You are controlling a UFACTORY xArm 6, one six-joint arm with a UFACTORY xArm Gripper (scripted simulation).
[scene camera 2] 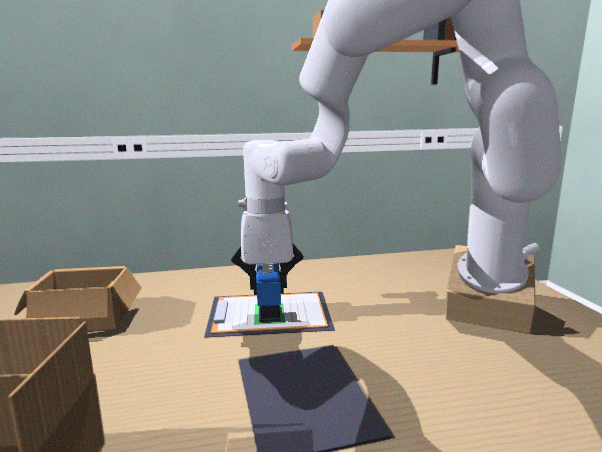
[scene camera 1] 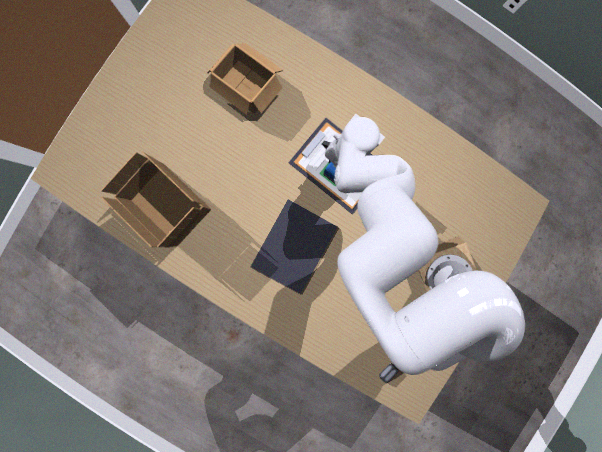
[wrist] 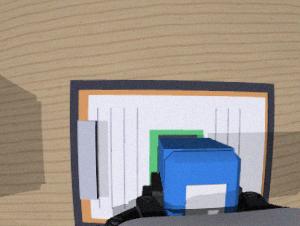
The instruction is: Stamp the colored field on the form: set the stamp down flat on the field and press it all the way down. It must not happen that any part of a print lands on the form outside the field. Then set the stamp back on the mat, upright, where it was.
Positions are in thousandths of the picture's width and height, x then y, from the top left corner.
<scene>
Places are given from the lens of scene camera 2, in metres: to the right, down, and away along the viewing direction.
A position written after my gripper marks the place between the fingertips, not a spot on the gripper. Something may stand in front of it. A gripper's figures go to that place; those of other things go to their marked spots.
my gripper (scene camera 2: 446,645): -0.07, 0.14, 0.88
blue stamp (scene camera 2: 446,627): -0.06, 0.11, 0.83
dark mat (scene camera 2: 517,868): 0.02, 0.25, 0.64
The marked spots on the dark mat and the blue stamp are 0.25 m apart.
</scene>
